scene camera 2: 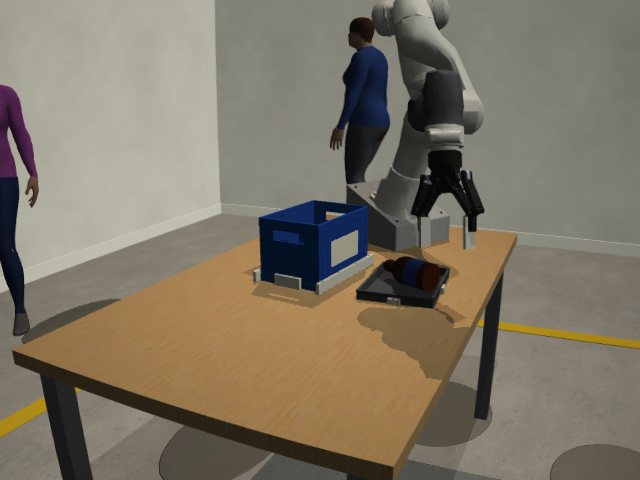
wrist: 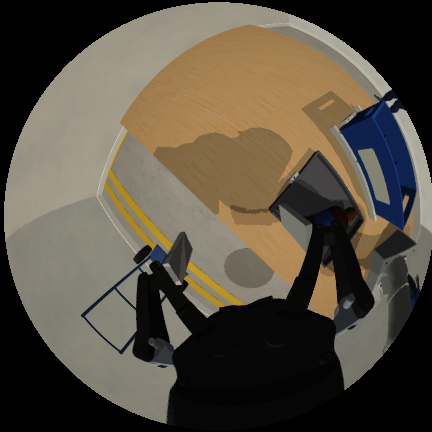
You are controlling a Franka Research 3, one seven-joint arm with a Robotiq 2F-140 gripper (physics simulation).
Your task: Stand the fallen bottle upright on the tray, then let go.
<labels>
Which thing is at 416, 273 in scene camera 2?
A brown bottle.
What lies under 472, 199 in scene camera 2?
The gripper.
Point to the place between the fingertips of the gripper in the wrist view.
At 233, 227
</labels>
